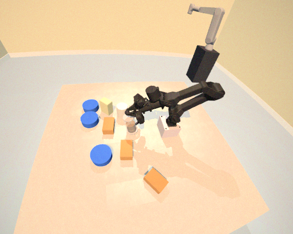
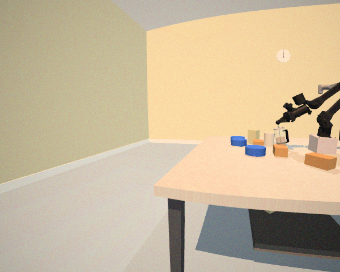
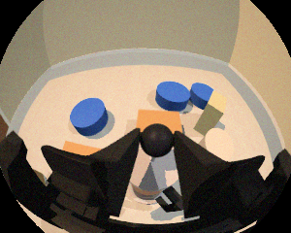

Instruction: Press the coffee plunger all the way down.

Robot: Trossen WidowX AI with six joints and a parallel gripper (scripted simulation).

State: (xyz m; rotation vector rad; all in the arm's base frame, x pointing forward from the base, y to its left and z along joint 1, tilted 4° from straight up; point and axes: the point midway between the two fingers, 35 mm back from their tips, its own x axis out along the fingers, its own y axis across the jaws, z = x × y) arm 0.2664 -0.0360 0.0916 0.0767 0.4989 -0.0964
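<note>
Right now the glass coffee press is 40 mm behind my gripper tip, 10 mm to the right of it and 90 mm below it. Round my gripper tip: white cylinder (20 mm ahead, 150 mm to the right, 130 mm below).
</note>
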